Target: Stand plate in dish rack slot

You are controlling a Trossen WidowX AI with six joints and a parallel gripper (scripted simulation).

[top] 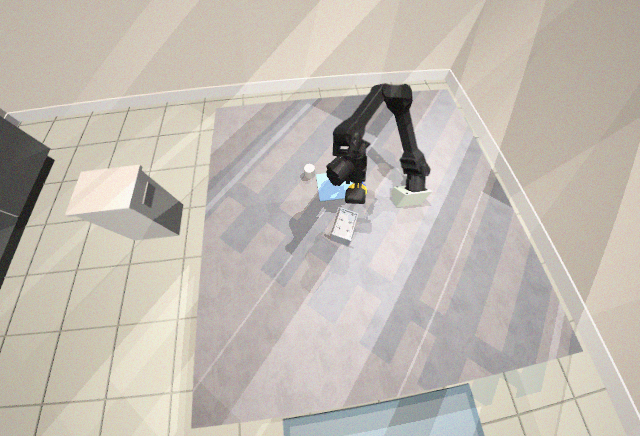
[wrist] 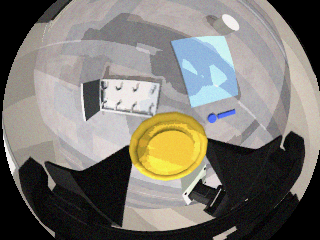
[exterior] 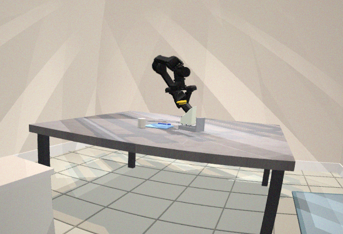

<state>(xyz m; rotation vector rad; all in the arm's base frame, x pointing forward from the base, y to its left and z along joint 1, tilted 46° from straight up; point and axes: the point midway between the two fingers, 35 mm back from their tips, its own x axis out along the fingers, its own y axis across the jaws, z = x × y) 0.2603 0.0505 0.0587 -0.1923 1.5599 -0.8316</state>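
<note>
My gripper tip is now 120 mm above the grey dish rack, 70 mm to the right of it and 50 mm short of it. From my gripper tip the other things lie so: yellow plate (10 mm above); light blue mat (140 mm below, 120 mm to the right, 40 mm ahead); blue spoon (140 mm below, 110 mm to the right, 70 mm behind).
</note>
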